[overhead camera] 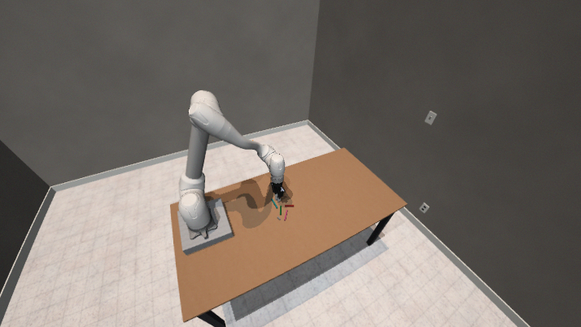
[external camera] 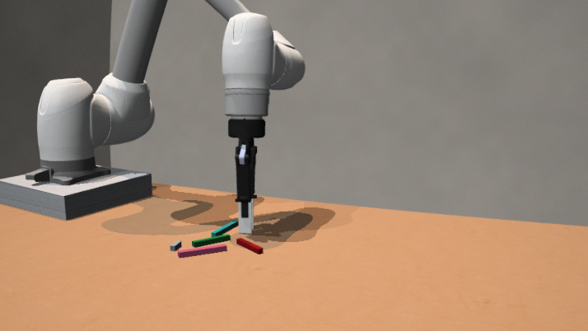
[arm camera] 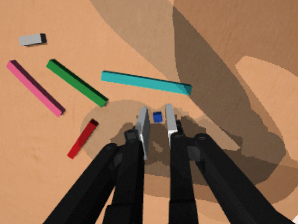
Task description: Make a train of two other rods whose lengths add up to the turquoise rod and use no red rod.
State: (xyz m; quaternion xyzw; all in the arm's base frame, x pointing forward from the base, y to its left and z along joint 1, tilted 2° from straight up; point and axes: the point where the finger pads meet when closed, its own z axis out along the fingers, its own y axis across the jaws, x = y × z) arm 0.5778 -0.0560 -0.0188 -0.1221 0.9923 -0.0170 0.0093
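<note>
Now: the blue rod 30 mm below my hand. The rest, counted from my hand: red rod: 100 mm to the right, 50 mm ahead, 30 mm below; then turquoise rod: 40 mm behind, 30 mm below, 20 mm to the right; then green rod: 100 mm to the right, 30 mm below, 30 mm behind.
</note>
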